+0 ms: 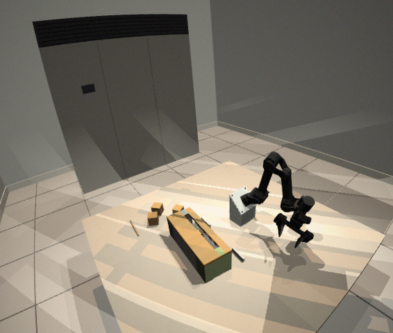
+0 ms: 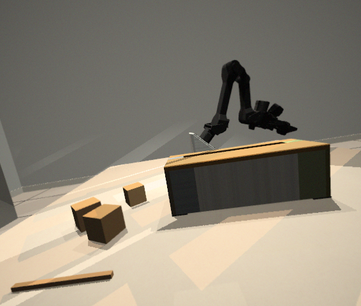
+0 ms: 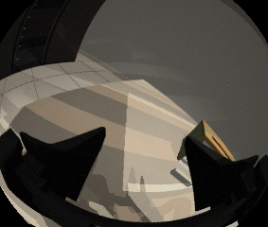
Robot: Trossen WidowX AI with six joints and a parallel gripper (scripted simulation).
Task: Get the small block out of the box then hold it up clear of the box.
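The long box lies 220 mm ahead of my gripper tip, 340 mm to the right of it and 80 mm below it. From my gripper tip the other things lie so: thin wooden stick 460 mm ahead, 710 mm to the right, 140 mm below.
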